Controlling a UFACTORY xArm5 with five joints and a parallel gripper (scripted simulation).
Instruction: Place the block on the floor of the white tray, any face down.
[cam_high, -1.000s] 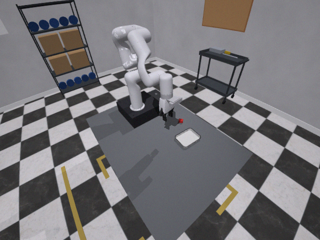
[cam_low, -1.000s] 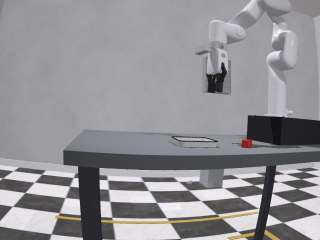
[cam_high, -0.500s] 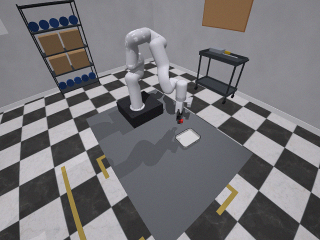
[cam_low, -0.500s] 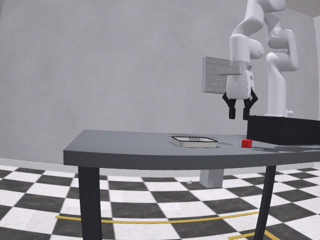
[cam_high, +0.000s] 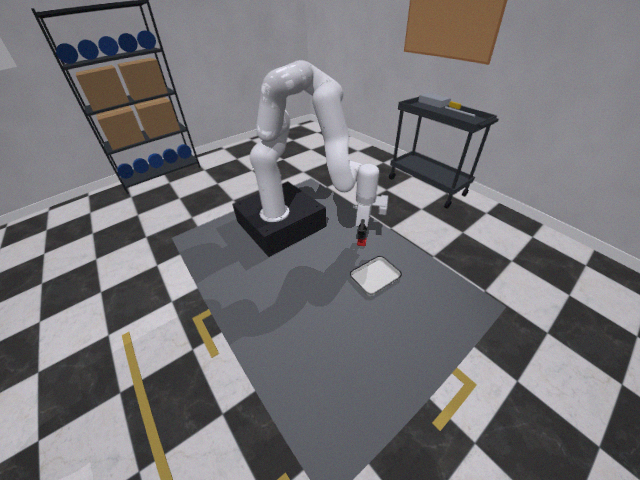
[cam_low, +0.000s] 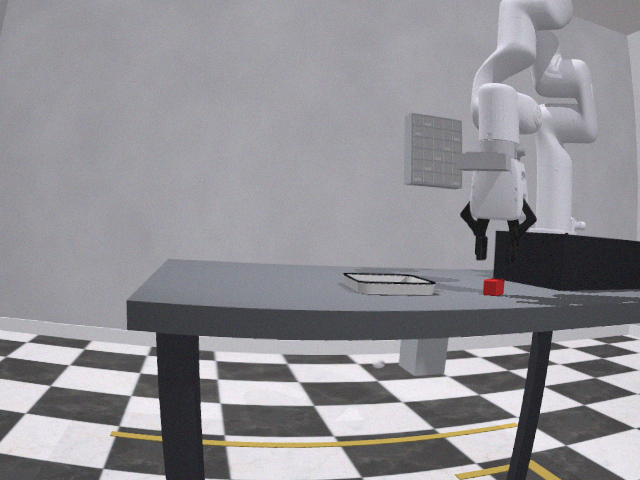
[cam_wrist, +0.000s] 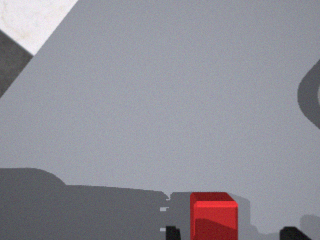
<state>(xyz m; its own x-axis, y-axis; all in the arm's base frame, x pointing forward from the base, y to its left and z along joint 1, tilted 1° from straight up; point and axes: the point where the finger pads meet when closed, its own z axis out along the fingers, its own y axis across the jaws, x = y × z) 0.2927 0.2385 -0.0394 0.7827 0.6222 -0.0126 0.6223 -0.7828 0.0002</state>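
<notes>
My gripper is now 60 mm above the red block. The rest, counted from my hand: white tray 170 mm ahead, 90 mm to the right, 60 mm below.
</notes>
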